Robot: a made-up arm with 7 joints. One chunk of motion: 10 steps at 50 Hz.
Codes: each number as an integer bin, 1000 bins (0 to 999) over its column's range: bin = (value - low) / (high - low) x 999, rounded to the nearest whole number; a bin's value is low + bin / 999 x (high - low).
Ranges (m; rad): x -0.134..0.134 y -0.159..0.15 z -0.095..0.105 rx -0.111..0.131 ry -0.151..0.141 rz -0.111..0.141
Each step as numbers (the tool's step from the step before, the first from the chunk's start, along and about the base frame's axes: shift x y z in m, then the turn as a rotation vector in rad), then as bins.
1 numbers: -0.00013 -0.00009 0.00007 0.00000 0.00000 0.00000
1 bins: 499 514 475 458 517 440
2 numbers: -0.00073 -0.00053 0.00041 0.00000 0.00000 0.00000
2 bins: 497 512 477 458 517 440
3 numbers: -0.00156 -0.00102 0.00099 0.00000 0.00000 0.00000
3 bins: 494 511 479 458 517 440
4 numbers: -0.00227 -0.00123 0.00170 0.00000 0.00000 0.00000
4 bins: 491 510 483 458 517 440
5 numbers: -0.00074 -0.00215 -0.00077 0.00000 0.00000 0.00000
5 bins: 497 507 471 458 517 440
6 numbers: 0.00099 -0.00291 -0.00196 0.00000 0.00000 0.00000
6 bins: 503 505 465 458 517 440
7 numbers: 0.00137 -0.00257 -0.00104 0.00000 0.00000 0.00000
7 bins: 505 506 469 458 517 440
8 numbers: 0.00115 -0.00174 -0.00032 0.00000 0.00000 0.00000
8 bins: 504 508 473 458 517 440
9 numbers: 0.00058 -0.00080 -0.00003 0.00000 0.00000 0.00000
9 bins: 502 511 474 458 517 440
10 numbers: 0.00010 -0.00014 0.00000 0.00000 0.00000 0.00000
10 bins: 500 514 475 458 517 440
